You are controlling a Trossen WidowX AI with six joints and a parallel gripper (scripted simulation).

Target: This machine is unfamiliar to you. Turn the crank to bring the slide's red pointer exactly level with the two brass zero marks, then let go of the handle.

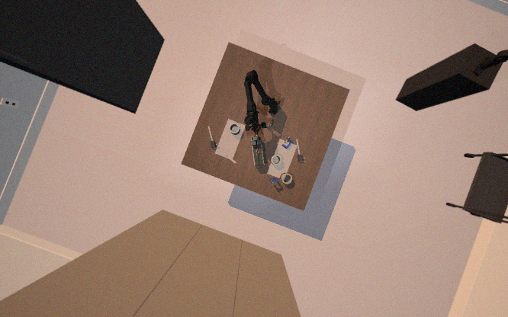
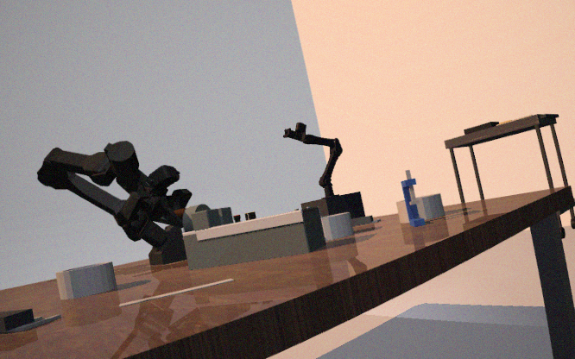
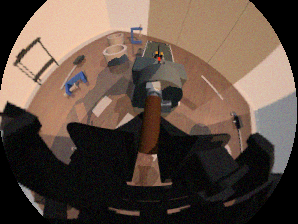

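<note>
Now: gripper tip 3 cm below the crank handle, 1 cm to the left of it and 1 cm past it. The rest, counted from my gripper tip: red pointer (12 cm ahead, 7 cm to the left, 1 cm below); then thin white rod (32 cm ahead, 12 cm to the right, 9 cm below).
</note>
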